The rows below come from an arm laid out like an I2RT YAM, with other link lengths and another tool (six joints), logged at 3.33 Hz.
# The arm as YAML. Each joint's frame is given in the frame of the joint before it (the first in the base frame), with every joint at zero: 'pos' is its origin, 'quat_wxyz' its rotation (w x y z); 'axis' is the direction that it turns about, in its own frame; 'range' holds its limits. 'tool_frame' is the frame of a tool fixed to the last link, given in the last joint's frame.
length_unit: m
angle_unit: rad
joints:
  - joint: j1
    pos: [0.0, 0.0, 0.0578]
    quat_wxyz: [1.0, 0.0, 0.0, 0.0]
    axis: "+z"
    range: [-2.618, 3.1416]
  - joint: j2
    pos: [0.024, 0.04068, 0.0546]
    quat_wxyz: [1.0, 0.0, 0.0, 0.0]
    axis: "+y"
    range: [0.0, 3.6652]
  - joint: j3
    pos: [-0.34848, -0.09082, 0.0]
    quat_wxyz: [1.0, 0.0, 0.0, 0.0]
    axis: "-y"
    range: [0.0, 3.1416]
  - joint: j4
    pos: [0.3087, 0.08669, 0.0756]
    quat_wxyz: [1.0, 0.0, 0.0, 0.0]
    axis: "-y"
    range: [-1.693, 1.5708]
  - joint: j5
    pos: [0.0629, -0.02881, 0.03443]
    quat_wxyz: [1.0, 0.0, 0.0, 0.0]
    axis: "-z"
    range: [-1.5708, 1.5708]
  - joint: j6
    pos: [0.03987, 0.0, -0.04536]
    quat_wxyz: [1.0, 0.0, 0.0, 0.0]
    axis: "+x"
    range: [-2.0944, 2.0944]
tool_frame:
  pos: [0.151, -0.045, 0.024]
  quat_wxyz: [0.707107, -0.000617, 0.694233, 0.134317]
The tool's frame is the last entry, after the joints.
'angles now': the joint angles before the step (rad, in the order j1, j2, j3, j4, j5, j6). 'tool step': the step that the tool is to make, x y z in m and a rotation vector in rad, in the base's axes. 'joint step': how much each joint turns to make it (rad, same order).
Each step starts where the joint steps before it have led.
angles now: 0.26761 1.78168 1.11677 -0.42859 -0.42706 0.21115
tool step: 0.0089 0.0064 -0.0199 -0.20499 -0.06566 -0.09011
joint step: 0.11820 0.05103 0.00020 0.07142 0.28798 0.08578
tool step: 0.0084 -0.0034 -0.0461 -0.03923 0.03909 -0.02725
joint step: 0.00005 0.10824 0.00236 0.05669 0.03170 0.01454
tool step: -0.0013 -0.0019 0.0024 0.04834 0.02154 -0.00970
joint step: -0.02202 -0.00968 0.00049 -0.01093 -0.05299 0.01192
